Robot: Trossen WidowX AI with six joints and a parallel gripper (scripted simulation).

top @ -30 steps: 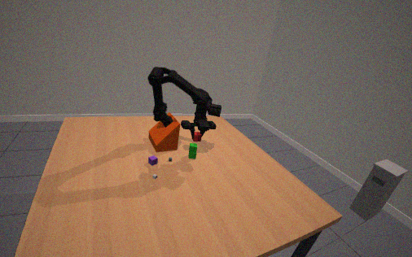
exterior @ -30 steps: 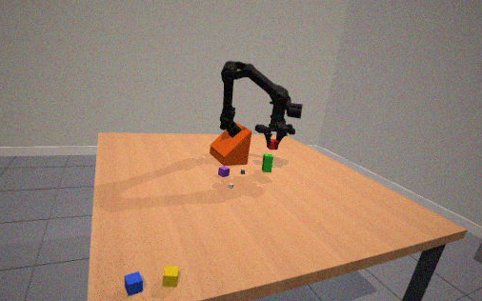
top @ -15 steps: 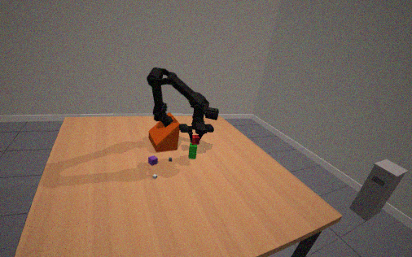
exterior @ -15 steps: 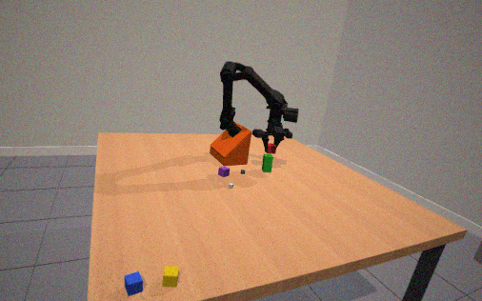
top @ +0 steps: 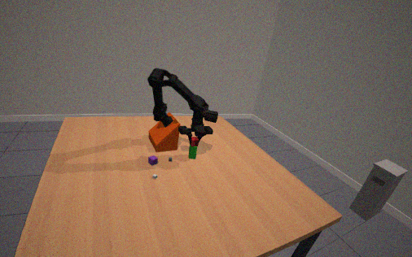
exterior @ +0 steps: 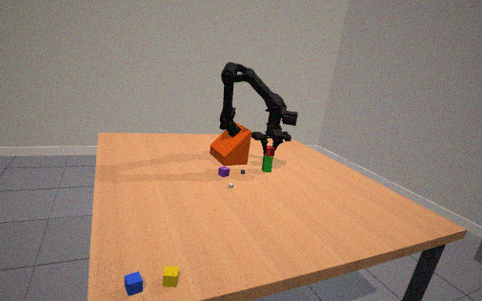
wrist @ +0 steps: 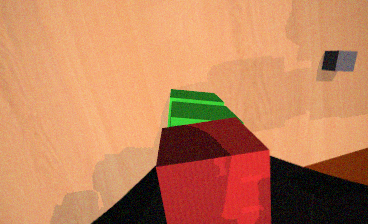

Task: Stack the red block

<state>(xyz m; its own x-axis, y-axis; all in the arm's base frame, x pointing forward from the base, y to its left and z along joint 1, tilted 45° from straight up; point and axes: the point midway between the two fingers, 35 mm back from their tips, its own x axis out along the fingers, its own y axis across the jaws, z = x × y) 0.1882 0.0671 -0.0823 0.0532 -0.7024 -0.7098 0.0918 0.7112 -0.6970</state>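
Right now the red block is 10 mm above my gripper tip. Round my gripper tip: blue cube (590 mm ahead, 670 mm to the right, 70 mm below); then yellow cube (590 mm ahead, 590 mm to the right, 70 mm below); then purple cube (30 mm ahead, 240 mm to the right, 70 mm below).
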